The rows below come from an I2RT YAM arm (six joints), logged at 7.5 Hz.
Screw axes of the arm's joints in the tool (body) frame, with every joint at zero. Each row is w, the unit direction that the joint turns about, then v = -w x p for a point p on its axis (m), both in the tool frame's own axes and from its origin. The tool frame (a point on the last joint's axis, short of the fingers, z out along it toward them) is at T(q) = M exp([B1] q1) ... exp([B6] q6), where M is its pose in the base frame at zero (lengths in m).
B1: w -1 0 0 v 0 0.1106 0
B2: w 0 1 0 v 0.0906 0 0.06
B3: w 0 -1 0 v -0.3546 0 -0.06
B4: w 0 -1 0 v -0.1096 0 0
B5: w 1 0 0 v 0 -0.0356 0
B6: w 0 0 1 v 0 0 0
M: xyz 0.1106 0 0.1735 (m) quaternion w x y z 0.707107 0 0.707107 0
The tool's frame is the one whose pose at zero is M.
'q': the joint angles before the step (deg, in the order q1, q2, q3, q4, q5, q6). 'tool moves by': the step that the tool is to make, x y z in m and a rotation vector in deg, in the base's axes. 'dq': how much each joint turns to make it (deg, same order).
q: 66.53 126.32 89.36 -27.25 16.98 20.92
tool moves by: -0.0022 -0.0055 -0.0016 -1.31 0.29 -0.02
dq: 0.00 -0.70 -1.32 -0.67 0.24 -0.10
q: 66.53 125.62 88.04 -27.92 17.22 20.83
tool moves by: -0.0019 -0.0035 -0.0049 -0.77 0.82 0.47
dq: 0.00 -0.10 -1.19 0.13 -0.60 -0.26
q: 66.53 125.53 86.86 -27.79 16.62 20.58
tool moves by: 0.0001 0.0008 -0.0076 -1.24 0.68 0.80
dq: 0.00 1.20 0.34 -0.35 -0.43 -0.72
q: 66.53 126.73 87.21 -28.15 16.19 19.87
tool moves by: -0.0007 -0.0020 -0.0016 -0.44 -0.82 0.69
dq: 0.03 -0.30 -0.98 0.89 0.60 -1.01
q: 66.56 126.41 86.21 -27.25 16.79 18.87
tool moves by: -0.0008 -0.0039 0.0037 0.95 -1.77 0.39
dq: -0.03 -1.59 -2.13 2.39 0.97 -0.92
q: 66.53 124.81 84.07 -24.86 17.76 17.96
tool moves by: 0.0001 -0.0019 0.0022 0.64 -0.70 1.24
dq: -0.13 -0.89 -1.17 1.60 -0.23 -1.47
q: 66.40 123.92 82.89 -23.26 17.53 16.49
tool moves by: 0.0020 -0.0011 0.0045 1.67 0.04 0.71
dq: -0.38 -0.93 -0.70 1.49 -1.12 -0.69
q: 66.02 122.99 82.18 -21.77 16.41 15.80
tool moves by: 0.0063 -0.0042 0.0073 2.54 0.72 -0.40
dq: -1.12 -1.43 -0.85 1.38 -1.85 0.18
